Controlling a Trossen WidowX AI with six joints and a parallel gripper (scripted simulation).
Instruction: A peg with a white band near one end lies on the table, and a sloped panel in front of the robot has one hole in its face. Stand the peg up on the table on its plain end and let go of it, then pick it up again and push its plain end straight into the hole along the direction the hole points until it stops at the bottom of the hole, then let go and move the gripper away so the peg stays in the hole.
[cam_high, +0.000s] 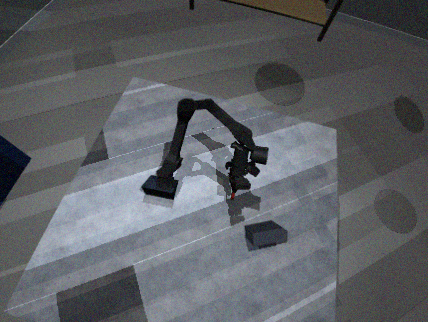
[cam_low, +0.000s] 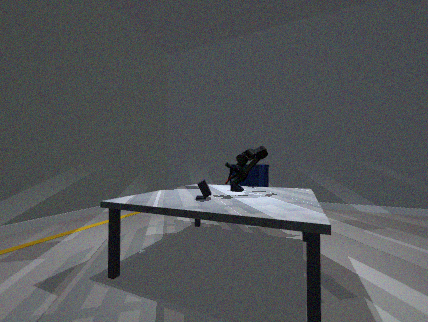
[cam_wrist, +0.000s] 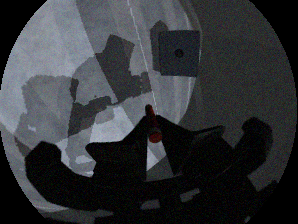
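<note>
The dark sloped panel is 15 cm to the right of my gripper tip, 15 cm ahead of it and 5 cm below it. Also, from my gripper tip: red peg 1 cm to the left, 1 cm above.
</note>
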